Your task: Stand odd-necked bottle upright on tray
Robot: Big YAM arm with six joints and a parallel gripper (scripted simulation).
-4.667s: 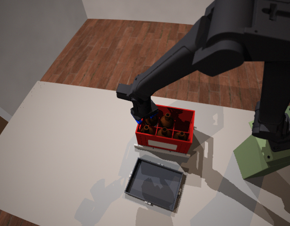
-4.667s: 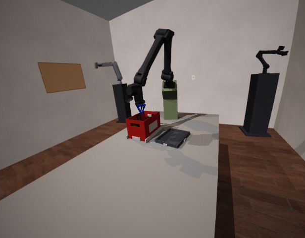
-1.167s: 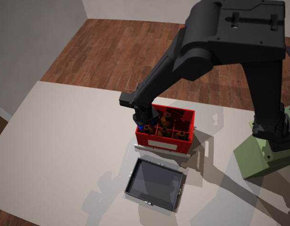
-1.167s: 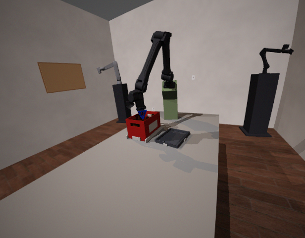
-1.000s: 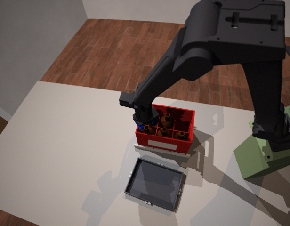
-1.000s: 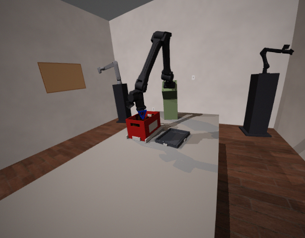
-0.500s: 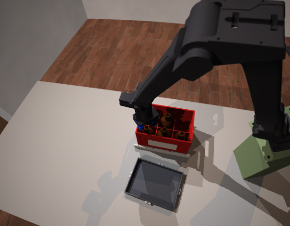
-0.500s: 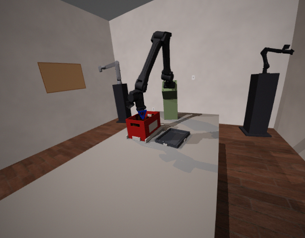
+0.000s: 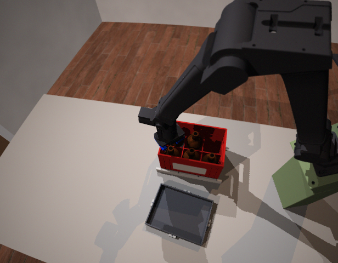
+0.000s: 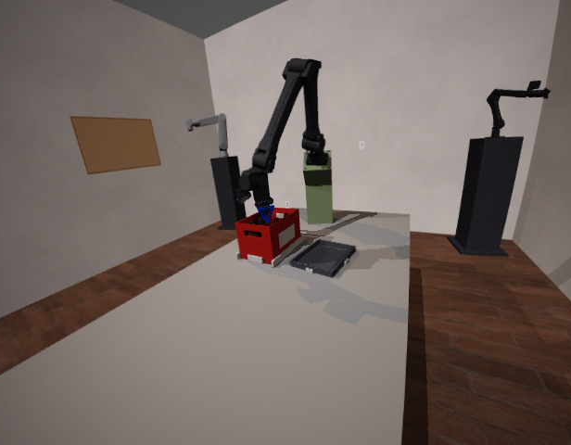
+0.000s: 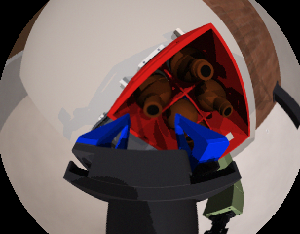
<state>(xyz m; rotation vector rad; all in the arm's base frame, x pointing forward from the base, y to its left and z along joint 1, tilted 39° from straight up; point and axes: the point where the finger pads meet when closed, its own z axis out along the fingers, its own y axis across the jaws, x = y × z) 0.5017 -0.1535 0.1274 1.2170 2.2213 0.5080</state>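
The brown bottle lies 10 cm below my hand. Also, from my hand: dark grey tray 4 cm behind, 24 cm to the left, 18 cm below; crate 10 cm behind, 3 cm to the right, 11 cm below.
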